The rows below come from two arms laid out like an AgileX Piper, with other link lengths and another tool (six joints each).
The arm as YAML. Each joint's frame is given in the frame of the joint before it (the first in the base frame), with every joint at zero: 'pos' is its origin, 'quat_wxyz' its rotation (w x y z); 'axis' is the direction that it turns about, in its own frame. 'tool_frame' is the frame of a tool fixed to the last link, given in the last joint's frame.
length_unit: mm
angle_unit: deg
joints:
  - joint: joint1
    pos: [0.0, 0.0, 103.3]
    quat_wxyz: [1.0, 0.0, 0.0, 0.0]
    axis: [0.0, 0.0, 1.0]
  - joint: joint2
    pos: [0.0, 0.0, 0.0]
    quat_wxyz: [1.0, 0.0, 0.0, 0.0]
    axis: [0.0, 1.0, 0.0]
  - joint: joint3
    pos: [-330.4, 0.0, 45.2]
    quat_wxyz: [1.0, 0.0, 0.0, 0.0]
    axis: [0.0, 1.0, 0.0]
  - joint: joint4
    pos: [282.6, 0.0, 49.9]
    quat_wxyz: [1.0, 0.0, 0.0, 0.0]
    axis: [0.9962, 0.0, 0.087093]
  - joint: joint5
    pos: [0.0, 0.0, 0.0]
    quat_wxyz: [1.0, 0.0, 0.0, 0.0]
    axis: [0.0, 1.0, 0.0]
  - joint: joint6
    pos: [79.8, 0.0, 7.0]
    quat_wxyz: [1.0, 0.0, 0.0, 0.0]
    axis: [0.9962, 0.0, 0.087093]
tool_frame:
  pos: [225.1, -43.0, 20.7]
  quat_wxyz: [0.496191, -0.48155, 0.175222, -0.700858]
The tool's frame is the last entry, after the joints.
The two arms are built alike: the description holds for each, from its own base.
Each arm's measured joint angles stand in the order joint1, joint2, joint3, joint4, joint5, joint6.
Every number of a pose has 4 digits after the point. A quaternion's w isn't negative.
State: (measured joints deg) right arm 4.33 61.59 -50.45 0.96 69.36 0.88; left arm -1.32 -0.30 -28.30 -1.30 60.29 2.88
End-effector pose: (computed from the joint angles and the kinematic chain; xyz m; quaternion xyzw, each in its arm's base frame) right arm 0.2486 -0.0195 0.1128 -0.8307 0.4324 -0.2108 0.2802; left arm 0.1649 -0.0528 0.1882 -0.6396 0.3298 -0.5513 0.4221
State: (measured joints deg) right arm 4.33 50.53 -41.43 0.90 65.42 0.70; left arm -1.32 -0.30 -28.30 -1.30 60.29 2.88
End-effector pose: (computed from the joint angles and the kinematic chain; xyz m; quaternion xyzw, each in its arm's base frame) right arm 0.2216 -0.0220 0.1044 -0.8182 0.4170 -0.2523 0.3049; left arm 0.1649 -0.0528 0.1882 -0.6396 0.3298 -0.5513 0.4221
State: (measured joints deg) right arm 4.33 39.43 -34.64 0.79 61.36 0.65; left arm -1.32 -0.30 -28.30 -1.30 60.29 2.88
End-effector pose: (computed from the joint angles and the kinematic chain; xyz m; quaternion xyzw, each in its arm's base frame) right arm 0.2099 -0.0235 0.1057 -0.7963 0.3948 -0.3095 0.3380; left arm 0.1649 -0.0528 0.1882 -0.6396 0.3298 -0.5513 0.4221
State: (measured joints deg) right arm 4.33 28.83 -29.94 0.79 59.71 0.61; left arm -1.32 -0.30 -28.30 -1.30 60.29 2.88
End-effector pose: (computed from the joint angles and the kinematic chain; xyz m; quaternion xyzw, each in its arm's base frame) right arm 0.1985 -0.0244 0.1109 -0.7727 0.3732 -0.3591 0.3671; left arm 0.1649 -0.0528 0.1882 -0.6396 0.3298 -0.5513 0.4221
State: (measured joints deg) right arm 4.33 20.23 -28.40 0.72 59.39 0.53; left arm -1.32 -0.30 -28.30 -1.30 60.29 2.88
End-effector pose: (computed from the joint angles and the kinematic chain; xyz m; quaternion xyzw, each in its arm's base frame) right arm 0.1931 -0.0252 0.1284 -0.7467 0.3499 -0.4065 0.3934; left arm 0.1649 -0.0528 0.1882 -0.6396 0.3298 -0.5513 0.4221
